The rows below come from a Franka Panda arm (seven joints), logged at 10 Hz.
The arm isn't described. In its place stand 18 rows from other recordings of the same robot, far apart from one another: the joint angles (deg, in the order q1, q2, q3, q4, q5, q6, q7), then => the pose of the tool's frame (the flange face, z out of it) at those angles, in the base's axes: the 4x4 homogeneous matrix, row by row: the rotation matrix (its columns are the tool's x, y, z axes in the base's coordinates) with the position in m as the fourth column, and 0 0 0 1 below.
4.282 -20.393 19.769 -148.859 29.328 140.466 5.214 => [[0.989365 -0.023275 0.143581 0.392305], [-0.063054 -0.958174 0.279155 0.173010], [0.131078 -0.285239 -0.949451 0.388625], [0 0 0 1]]
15.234 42.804 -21.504 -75.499 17.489 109.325 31.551 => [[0.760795 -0.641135 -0.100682 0.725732], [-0.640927 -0.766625 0.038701 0.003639], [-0.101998 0.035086 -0.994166 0.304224], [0 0 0 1]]
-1.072 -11.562 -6.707 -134.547 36.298 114.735 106.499 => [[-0.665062 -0.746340 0.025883 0.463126], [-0.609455 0.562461 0.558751 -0.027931], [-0.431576 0.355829 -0.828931 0.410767], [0 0 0 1]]
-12.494 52.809 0.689 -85.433 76.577 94.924 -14.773 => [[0.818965 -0.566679 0.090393 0.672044], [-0.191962 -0.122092 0.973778 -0.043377], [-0.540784 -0.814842 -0.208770 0.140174], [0 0 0 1]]
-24.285 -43.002 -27.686 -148.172 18.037 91.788 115.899 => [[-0.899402 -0.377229 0.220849 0.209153], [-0.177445 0.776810 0.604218 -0.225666], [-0.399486 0.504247 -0.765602 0.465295], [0 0 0 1]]
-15.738 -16.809 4.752 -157.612 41.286 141.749 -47.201 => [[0.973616 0.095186 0.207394 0.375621], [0.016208 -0.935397 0.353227 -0.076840], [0.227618 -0.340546 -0.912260 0.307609], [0 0 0 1]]
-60.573 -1.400 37.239 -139.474 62.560 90.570 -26.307 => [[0.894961 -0.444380 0.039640 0.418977], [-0.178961 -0.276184 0.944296 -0.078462], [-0.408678 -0.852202 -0.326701 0.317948], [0 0 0 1]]
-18.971 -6.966 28.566 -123.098 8.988 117.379 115.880 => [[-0.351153 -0.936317 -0.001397 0.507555], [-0.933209 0.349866 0.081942 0.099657], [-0.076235 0.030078 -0.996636 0.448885], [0 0 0 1]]
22.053 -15.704 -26.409 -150.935 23.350 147.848 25.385 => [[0.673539 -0.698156 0.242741 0.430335], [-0.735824 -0.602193 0.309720 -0.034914], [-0.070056 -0.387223 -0.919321 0.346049], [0 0 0 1]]
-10.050 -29.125 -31.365 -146.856 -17.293 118.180 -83.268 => [[0.586348 0.809358 -0.033702 0.286895], [0.810022 -0.586214 0.014769 -0.270275], [-0.007803 -0.035959 -0.999323 0.407676], [0 0 0 1]]
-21.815 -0.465 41.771 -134.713 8.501 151.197 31.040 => [[0.926919 -0.277064 0.253094 0.497350], [-0.322986 -0.932404 0.162181 0.176731], [0.191051 -0.232075 -0.953751 0.362846], [0 0 0 1]]
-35.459 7.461 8.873 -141.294 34.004 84.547 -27.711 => [[0.754759 -0.502889 -0.421239 0.343782], [0.119613 -0.525867 0.842114 -0.098533], [-0.645005 -0.685979 -0.336751 0.236349], [0 0 0 1]]
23.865 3.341 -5.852 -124.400 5.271 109.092 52.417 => [[0.757021 -0.565905 -0.326604 0.477462], [-0.604371 -0.796430 -0.020875 0.162408], [-0.248304 0.213193 -0.944931 0.344684], [0 0 0 1]]
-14.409 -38.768 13.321 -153.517 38.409 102.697 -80.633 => [[0.474612 0.874831 -0.097024 0.326368], [0.785845 -0.371503 0.494402 0.044571], [0.396473 -0.310895 -0.863802 0.425942], [0 0 0 1]]
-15.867 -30.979 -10.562 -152.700 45.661 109.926 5.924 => [[0.678726 -0.688212 0.256309 0.339310], [-0.623767 -0.356029 0.695815 -0.110151], [-0.387615 -0.632145 -0.670930 0.411794], [0 0 0 1]]
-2.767 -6.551 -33.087 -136.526 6.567 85.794 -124.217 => [[0.187043 0.856296 -0.481426 0.318129], [0.833214 0.121305 0.539481 -0.212192], [0.520355 -0.502038 -0.690789 0.329150], [0 0 0 1]]
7.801 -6.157 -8.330 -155.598 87.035 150.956 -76.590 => [[0.901871 0.070801 0.426164 0.384498], [-0.165970 -0.853988 0.493111 -0.026897], [0.398851 -0.515453 -0.758436 0.249812], [0 0 0 1]]
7.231 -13.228 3.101 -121.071 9.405 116.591 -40.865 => [[0.660986 0.739205 0.129124 0.492271], [0.721886 -0.673369 0.159545 0.100823], [0.204885 -0.012244 -0.978710 0.528420], [0 0 0 1]]
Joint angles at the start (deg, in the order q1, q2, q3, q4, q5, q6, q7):
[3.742 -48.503 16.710 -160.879 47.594 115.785 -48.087]
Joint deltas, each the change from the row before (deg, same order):
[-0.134 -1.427 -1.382 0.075 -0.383 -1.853 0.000]
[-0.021 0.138 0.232 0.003 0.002 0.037 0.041]
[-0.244 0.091 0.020 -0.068 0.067 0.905 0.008]
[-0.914 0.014 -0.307 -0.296 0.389 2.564 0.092]
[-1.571 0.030 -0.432 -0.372 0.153 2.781 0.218]
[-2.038 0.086 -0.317 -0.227 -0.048 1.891 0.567]
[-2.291 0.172 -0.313 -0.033 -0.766 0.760 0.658]
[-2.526 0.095 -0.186 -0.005 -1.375 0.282 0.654]
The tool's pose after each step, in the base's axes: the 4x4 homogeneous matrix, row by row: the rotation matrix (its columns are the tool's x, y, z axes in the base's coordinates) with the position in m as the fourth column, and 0 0 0 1 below. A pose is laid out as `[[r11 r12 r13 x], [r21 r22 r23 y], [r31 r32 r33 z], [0 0 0 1]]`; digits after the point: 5 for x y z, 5 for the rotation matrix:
[[0.72318 0.69035 0.02074 0.27770], [0.57775 -0.62114 0.52952 0.13771], [0.37843 -0.37095 -0.84805 0.43922], [0 0 0 1]]
[[0.72318 0.69041 0.01837 0.27770], [0.57991 -0.62144 0.52680 0.13865], [0.37512 -0.37032 -0.84979 0.43823], [0 0 0 1]]
[[0.72680 0.68600 0.03415 0.27992], [0.57068 -0.63079 0.52577 0.13660], [0.38222 -0.36264 -0.84994 0.43837], [0 0 0 1]]
[[0.74127 0.66576 0.08540 0.28644], [0.53337 -0.66149 0.52721 0.12772], [0.40749 -0.34525 -0.84543 0.43986], [0 0 0 1]]
[[0.76062 0.63273 0.14531 0.29421], [0.48479 -0.70245 0.52110 0.11393], [0.43179 -0.32591 -0.84104 0.44107], [0 0 0 1]]
[[0.78340 0.59066 0.19343 0.30094], [0.43432 -0.74287 0.50943 0.09903], [0.44459 -0.31508 -0.83849 0.44178], [0 0 0 1]]
[[0.80526 0.54939 0.22300 0.30616], [0.39408 -0.77693 0.49100 0.08384], [0.44301 -0.30750 -0.84213 0.44182], [0 0 0 1]]
[[0.82512 0.50955 0.24399 0.30999], [0.36189 -0.80835 0.46433 0.06812], [0.43383 -0.29483 -0.85139 0.44141], [0 0 0 1]]

